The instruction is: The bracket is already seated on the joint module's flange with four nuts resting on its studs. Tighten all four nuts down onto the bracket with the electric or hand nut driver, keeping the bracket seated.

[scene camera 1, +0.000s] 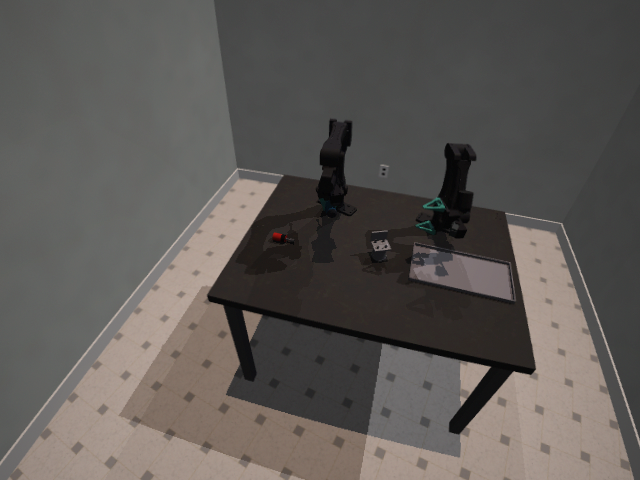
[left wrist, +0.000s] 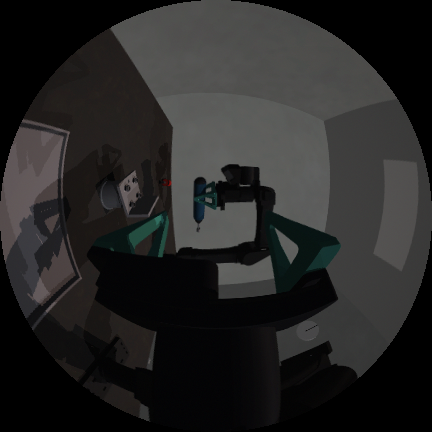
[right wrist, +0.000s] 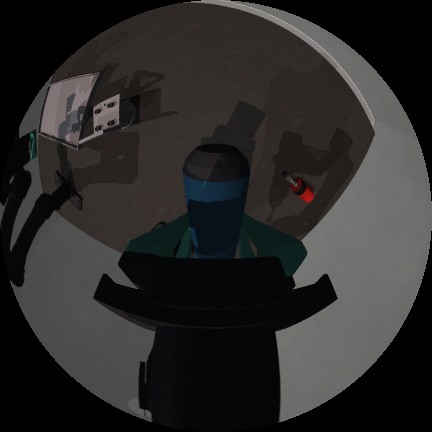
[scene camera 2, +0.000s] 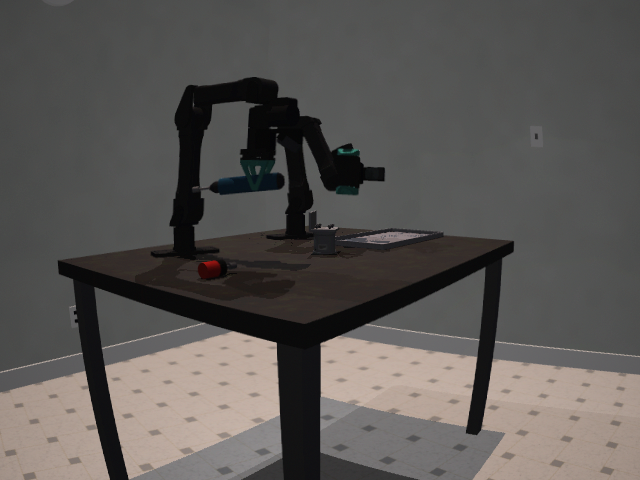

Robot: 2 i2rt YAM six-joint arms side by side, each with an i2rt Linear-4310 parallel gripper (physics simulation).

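Places are measured from the left arm's base along level axes (x ahead, y left, z up), in metres.
Where they show: left gripper, fingertip midpoint: (scene camera 1: 419, 216) (left wrist: 215, 215) (scene camera 2: 343, 169); right gripper, fingertip midpoint: (scene camera 1: 328, 209) (left wrist: 194, 195) (right wrist: 214, 215) (scene camera 2: 256, 190); left arm's base, link origin: (right wrist: 67, 189) (scene camera 2: 295, 236); right arm's base, link origin: (scene camera 2: 184, 253).
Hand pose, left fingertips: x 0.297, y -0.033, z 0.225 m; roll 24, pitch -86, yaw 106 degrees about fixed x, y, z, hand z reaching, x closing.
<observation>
Each offset is from my left fingertips to the top centre of the thing. "spot": to the spot under its first point. Level surfaces: height alone.
The blue electric nut driver @[spot: dy -0.396, dx +0.079, dz -0.034 m] (scene camera 2: 235, 184) (left wrist: 199, 192) (right wrist: 216, 192) lies about level in my right gripper (scene camera 2: 254, 187), which is shut on it high above the table; its thin tip points left in scene camera 2. The pale bracket (scene camera 1: 381, 244) (left wrist: 124, 196) (right wrist: 103, 119) sits on the grey joint module @[dy -0.114, dx +0.059, dz -0.151 m] (scene camera 1: 378, 255) (scene camera 2: 324, 241) (left wrist: 109, 195), with dark nuts on its face; how far down they are, I cannot tell. The red hand nut driver @[dy -0.507, dx +0.208, dz -0.191 m] (scene camera 1: 279, 237) (scene camera 2: 209, 269) (right wrist: 305, 192) lies on the table. My left gripper (scene camera 1: 420, 215) is open and empty, raised above the table.
A shallow rimmed tray @[dy +0.220, dx -0.042, dz -0.209 m] (scene camera 1: 465, 273) (scene camera 2: 387, 237) (left wrist: 42, 150) lies on the table to the right of the joint module in scene camera 1. The dark table @[dz -0.225 m] (scene camera 1: 330, 294) (scene camera 2: 361, 279) carries both arm bases along its back edge in that view.
</observation>
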